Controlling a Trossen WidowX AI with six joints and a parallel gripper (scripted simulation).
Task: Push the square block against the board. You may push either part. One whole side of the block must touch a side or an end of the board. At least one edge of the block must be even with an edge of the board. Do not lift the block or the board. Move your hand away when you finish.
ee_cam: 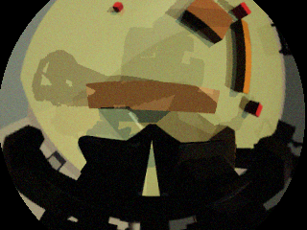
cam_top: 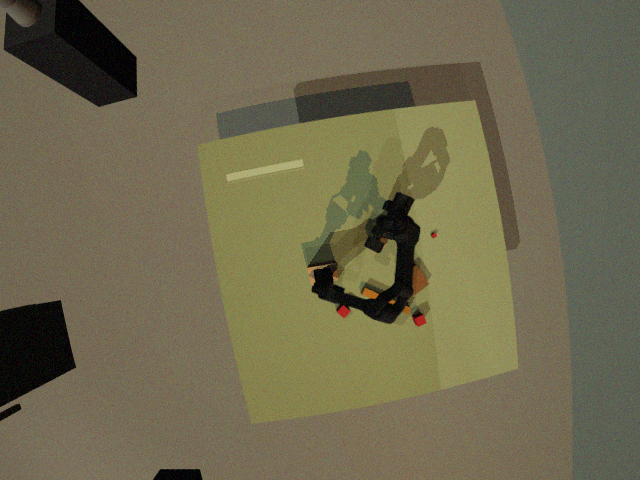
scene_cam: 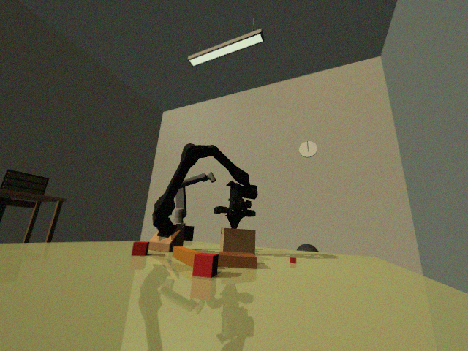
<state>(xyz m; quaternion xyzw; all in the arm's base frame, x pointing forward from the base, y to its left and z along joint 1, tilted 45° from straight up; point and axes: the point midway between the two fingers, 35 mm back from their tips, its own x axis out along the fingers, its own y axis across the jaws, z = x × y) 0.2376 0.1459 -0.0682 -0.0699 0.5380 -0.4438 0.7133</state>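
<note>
Right now the pale tan patch is 40 mm below my gripper tip, 30 mm ahead of it and 20 mm to the right of it. The rest, counted from my gripper tip: square block 240 mm to the right, 140 mm ahead, 70 mm below; board 310 mm to the right, 70 mm below, 10 mm ahead; small red marker 260 mm ahead, 80 mm below, 60 mm to the right.
</note>
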